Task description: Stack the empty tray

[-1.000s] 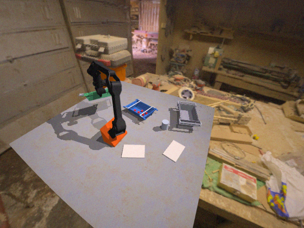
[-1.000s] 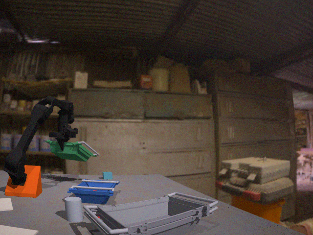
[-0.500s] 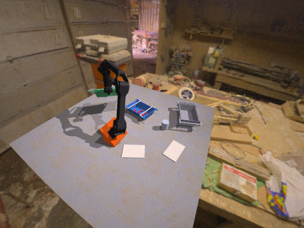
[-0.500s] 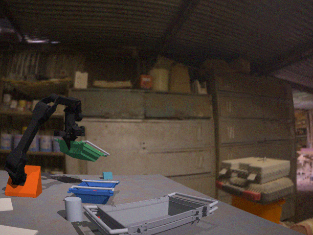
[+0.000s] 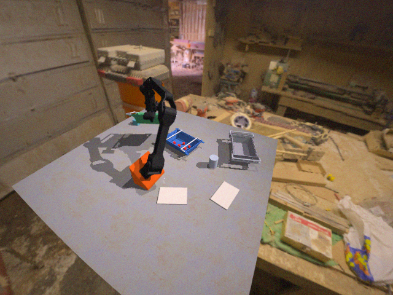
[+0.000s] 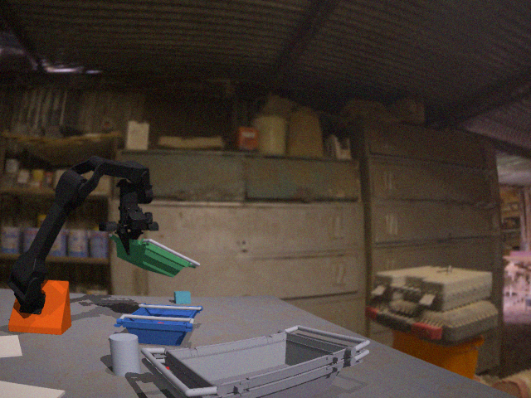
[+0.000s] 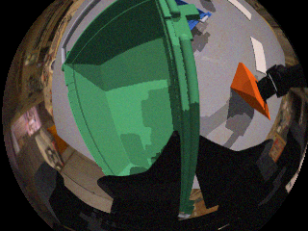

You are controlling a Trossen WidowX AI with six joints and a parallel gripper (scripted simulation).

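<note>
My gripper tip is now 60 mm short of the green tray, 40 mm to the right of it and 10 mm below it. Round my gripper tip: teal block 350 mm to the left, 180 mm below, 160 mm ahead; then red block 420 mm to the right, 200 mm below, 110 mm ahead; then grey cylinder 440 mm to the right, 170 mm below, 40 mm ahead.
</note>
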